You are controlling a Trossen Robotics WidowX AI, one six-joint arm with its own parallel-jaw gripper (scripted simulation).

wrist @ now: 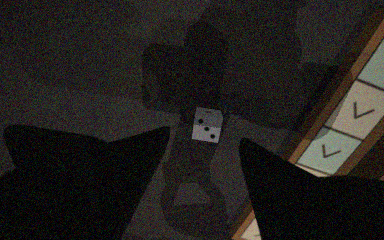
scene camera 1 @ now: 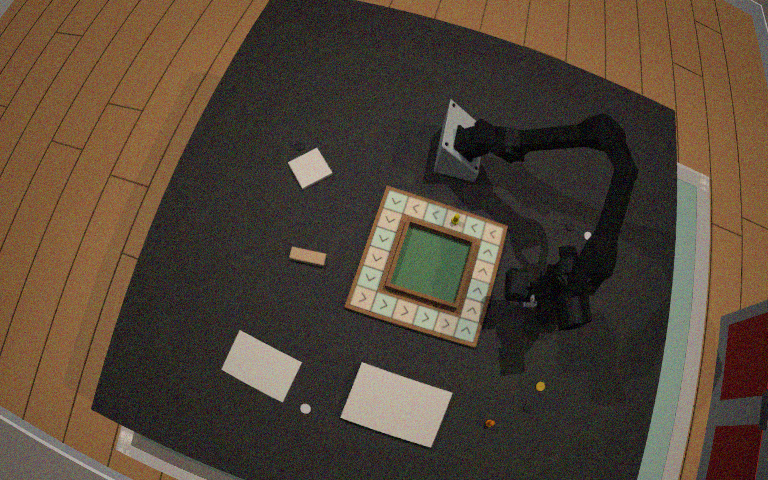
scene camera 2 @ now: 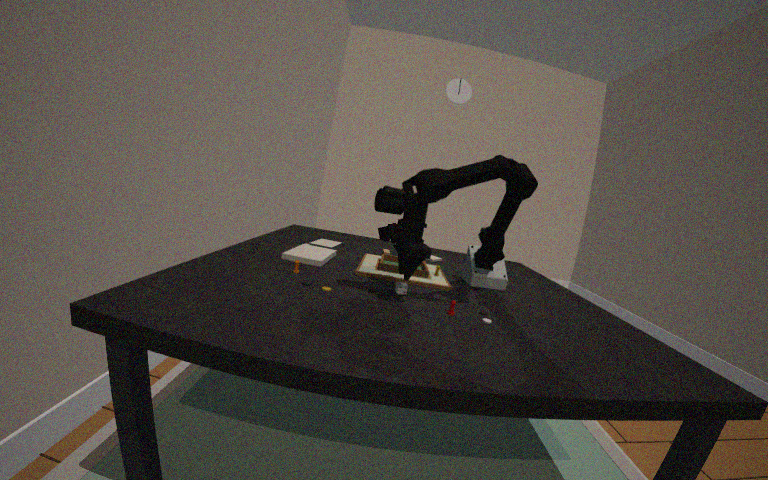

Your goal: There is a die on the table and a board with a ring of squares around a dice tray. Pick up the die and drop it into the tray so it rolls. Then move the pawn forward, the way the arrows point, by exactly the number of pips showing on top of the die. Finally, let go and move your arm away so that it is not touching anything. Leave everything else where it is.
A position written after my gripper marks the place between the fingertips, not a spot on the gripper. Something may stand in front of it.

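Here is my gripper (scene camera 2: 403, 276) (wrist: 204, 137), and it is open and holds nothing. I can also see a green tray (scene camera 1: 429, 263).
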